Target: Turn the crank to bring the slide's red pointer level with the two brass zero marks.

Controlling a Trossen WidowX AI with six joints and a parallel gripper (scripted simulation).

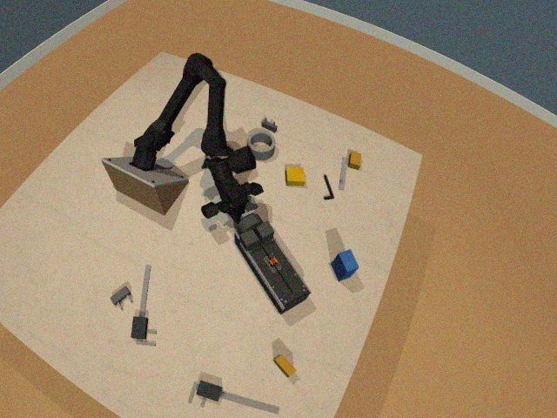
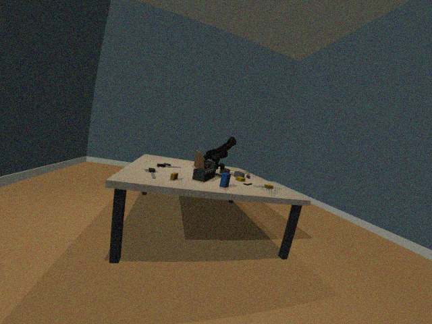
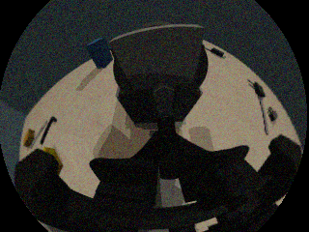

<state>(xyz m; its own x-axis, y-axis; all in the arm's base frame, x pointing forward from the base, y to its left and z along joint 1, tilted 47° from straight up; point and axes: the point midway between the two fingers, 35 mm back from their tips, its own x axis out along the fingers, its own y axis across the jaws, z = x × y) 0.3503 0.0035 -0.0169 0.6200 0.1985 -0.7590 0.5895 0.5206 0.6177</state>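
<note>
The crank handle is 30 mm above my gripper tip, 20 mm behind it and 10 mm to the left of it. Also, from my gripper tip: yellow block: 250 mm to the left, 90 mm ahead, 20 mm below; red pointer: 130 mm ahead, 90 mm to the right, 50 mm above; black hex key: 250 mm to the left, 210 mm ahead, 30 mm below.
</note>
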